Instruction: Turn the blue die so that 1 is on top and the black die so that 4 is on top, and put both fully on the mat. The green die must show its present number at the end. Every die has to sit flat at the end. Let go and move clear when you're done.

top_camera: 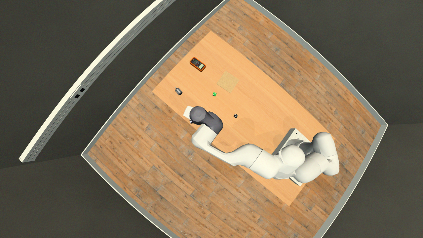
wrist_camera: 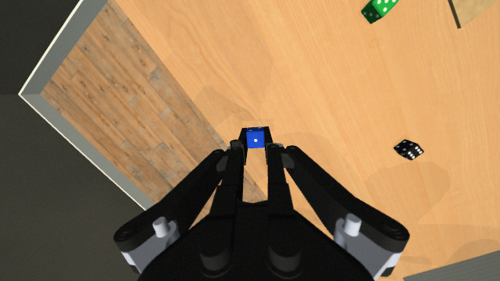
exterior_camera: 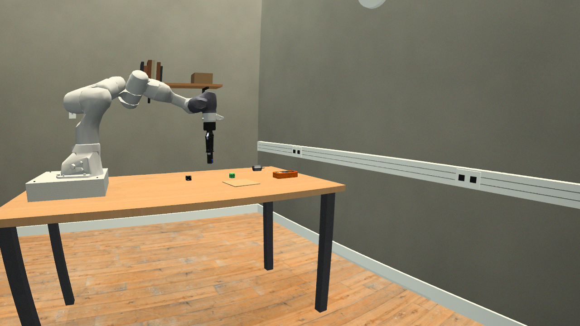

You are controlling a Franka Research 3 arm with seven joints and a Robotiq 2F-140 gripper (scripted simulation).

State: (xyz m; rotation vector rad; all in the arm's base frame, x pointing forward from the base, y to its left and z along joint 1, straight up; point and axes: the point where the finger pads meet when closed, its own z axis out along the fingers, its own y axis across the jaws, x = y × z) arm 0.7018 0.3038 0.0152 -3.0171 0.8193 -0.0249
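Right now my hand is 4 cm short of the tan mat, 39 cm to the left of it and 9 cm above it. Round my hand: blue die 2 cm below; green die 5 cm ahead, 24 cm to the right, 8 cm below; black die 19 cm behind, 21 cm to the right, 8 cm below.
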